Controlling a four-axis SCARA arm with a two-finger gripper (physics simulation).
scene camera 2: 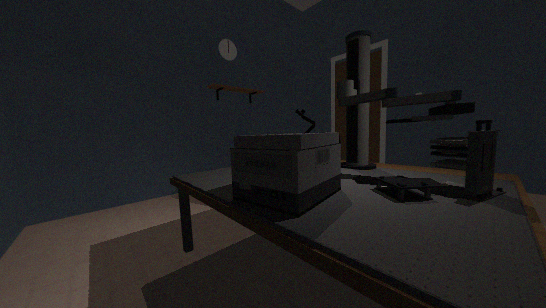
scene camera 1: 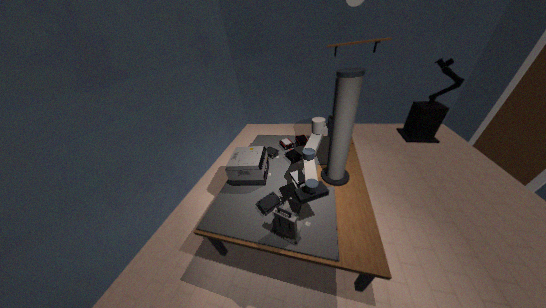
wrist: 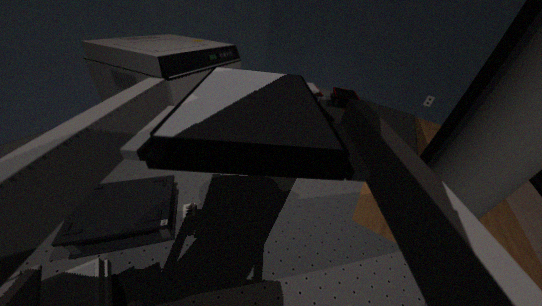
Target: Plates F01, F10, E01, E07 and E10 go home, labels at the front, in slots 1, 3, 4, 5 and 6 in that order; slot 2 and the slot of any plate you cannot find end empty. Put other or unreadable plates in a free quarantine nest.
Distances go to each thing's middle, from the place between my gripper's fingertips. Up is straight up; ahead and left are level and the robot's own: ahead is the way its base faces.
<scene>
Now: the plate (wrist: 234, 121) 1 cm ahead of my hand, 1 cm to the right of it and 1 cm below it.
</scene>
